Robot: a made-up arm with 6 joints.
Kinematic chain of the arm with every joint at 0, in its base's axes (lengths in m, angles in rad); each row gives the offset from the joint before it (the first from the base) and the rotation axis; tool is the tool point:
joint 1: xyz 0 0 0.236 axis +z
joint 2: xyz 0 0 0 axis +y
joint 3: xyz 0 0 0.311 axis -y
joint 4: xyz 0 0 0 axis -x
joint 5: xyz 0.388 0 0 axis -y
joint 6: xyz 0 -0.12 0 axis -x
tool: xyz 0 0 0
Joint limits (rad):
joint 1: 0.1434..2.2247
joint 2: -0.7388..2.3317
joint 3: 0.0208..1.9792
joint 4: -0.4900..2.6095
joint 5: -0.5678..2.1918
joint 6: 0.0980..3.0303
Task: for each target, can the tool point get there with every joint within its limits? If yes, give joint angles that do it. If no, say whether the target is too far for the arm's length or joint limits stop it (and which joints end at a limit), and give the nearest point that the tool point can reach.
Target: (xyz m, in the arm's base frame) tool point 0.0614 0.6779 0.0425
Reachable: yes | joints 1.6541 1.9361 1.7844 -0.2013 1.7891 2.6889
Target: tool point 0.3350 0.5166 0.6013
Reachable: yes | joints 1.0181 0.9718 1.1608 1.4543 0.6152 0.8843
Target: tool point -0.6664 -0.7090 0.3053
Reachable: no: too far | nearest point -0.4195 -0.4463 0.5160 | short by 0.418 m
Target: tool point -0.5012 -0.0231 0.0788
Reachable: no: joint limits stop it (at a limit: joint 1, joint 3, joint 4) | nearest point -0.3712 0.3143 -0.0247 | short by 0.376 m
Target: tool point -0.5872 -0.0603 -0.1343
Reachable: no: joint limits stop it (at a limit: joint 1, joint 3, joint 4) | nearest point -0.2935 0.2129 -0.1800 | short by 0.404 m
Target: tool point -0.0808 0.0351 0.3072
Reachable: no: joint limits stop it (at a limit: joint 1, joint 3, joint 4) | nearest point -0.1256 0.3380 0.5547 | short by 0.394 m
